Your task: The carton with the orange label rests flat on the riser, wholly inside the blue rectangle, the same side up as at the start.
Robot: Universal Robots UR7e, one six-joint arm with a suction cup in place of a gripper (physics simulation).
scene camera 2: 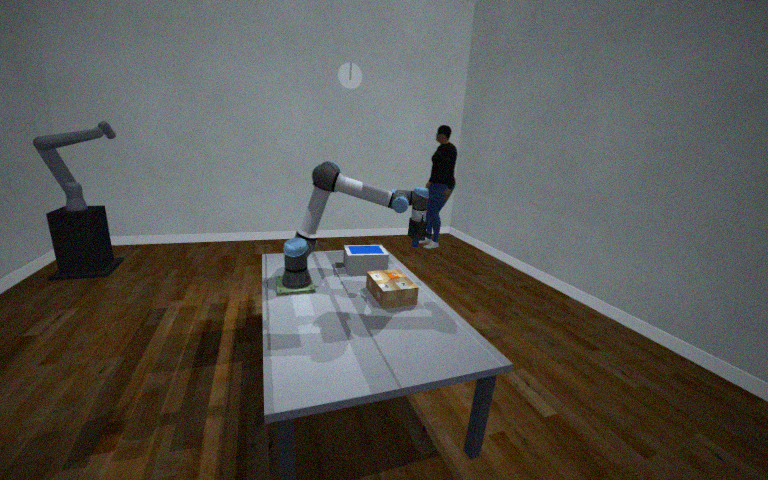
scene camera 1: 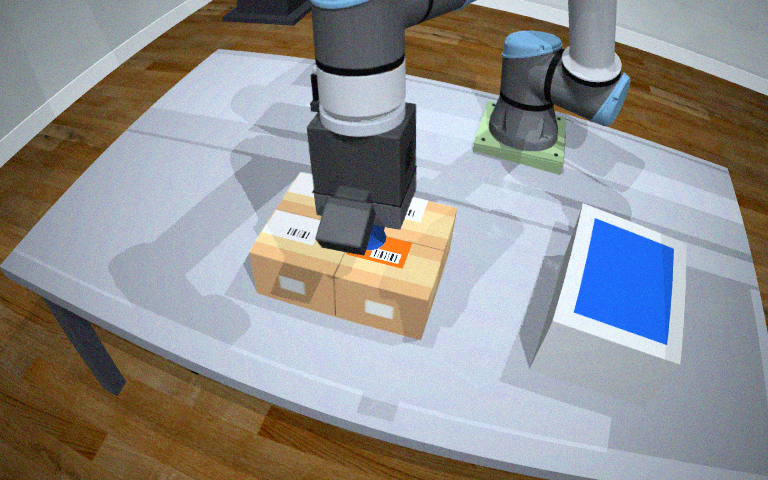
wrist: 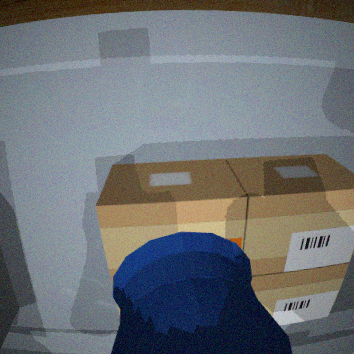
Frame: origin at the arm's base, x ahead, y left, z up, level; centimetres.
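Seen in the pictures: hand, tool point: [scene camera 2: 415, 246] [wrist: 183, 289]; arm's base, link origin: [scene camera 2: 296, 282] [scene camera 1: 523, 131].
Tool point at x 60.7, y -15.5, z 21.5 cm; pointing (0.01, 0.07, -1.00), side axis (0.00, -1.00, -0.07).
Offsets run from my tool point to a thing's top centre. Level surfaces: height alone.
The carton with the orange label {dx -10.6, dy +0.1, dz -15.0 cm} [scene camera 1: 390, 285] [scene camera 2: 394, 276] [wrist: 150, 215] stands on the table at the front right of a tight two-by-two block in scene camera 1. My gripper, a blue suction cup [scene camera 1: 376, 238] [scene camera 2: 415, 243] [wrist: 185, 270], hangs above this carton, with air between them in scene camera 2. It is open and holds nothing. In the wrist view it hides most of the orange label. The white riser {dx -15.9, dy +34.6, dz -12.2 cm} [scene camera 1: 617, 335] [scene camera 2: 365, 262] stands apart at the right in scene camera 1, with the blue rectangle {dx -15.9, dy +34.6, dz -12.2 cm} [scene camera 1: 628, 283] [scene camera 2: 365, 249] on its top.
A white-labelled carton {dx -10.7, dy -12.8, dz -15.0 cm} [scene camera 1: 294, 253] [wrist: 272, 215] touches the orange-labelled one at its left in scene camera 1. Two more cartons stand behind, partly hidden by my arm. My arm's green base plate [scene camera 1: 543, 161] [scene camera 2: 295, 290] is on the table {dz -24.2 cm} [scene camera 1: 317, 384]. A person [scene camera 2: 443, 164] stands beyond the table.
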